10 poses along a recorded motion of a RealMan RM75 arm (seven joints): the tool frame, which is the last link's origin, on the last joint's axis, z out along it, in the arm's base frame.
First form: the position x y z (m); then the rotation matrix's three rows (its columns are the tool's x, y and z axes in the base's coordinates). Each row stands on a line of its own.
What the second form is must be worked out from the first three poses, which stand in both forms.
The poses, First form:
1:
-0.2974 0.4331 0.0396
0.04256 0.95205 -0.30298
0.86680 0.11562 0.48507
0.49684 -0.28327 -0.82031
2:
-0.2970 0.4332 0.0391
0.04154 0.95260 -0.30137
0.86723 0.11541 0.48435
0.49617 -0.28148 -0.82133
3:
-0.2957 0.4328 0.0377
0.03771 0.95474 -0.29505
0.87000 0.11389 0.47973
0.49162 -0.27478 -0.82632
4:
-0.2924 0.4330 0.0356
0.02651 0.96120 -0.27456
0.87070 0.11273 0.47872
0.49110 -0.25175 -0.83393
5:
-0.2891 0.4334 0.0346
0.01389 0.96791 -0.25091
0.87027 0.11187 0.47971
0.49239 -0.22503 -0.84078
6:
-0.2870 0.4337 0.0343
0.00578 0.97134 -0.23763
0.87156 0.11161 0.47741
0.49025 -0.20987 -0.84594
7:
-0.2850 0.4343 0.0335
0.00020 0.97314 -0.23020
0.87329 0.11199 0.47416
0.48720 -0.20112 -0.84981
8:
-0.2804 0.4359 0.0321
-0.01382 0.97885 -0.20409
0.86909 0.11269 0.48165
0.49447 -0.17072 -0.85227
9:
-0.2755 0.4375 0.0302
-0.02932 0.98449 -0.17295
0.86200 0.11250 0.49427
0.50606 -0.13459 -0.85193
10:
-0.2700 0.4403 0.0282
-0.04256 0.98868 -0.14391
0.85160 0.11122 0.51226
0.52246 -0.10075 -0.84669
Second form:
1: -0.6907 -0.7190 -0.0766 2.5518 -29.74 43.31 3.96
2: -0.6906 -0.7192 -0.0770 2.5538 -29.70 43.32 3.91
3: -0.6901 -0.7195 -0.0775 2.5632 -29.57 43.28 3.77
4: -0.6878 -0.7209 -0.0852 2.5818 -29.24 43.30 3.56
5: -0.6849 -0.7224 -0.0949 2.6012 -28.91 43.34 3.46
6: -0.6832 -0.7235 -0.0992 2.6145 -28.70 43.37 3.43
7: -0.6819 -0.7244 -0.1008 2.6236 -28.50 43.43 3.35
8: -0.6781 -0.7261 -0.1141 2.6397 -28.04 43.59 3.21
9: -0.6736 -0.7273 -0.1312 2.6559 -27.55 43.75 3.02
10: -0.6694 -0.7277 -0.1497 2.6660 -27.00 44.03 2.82
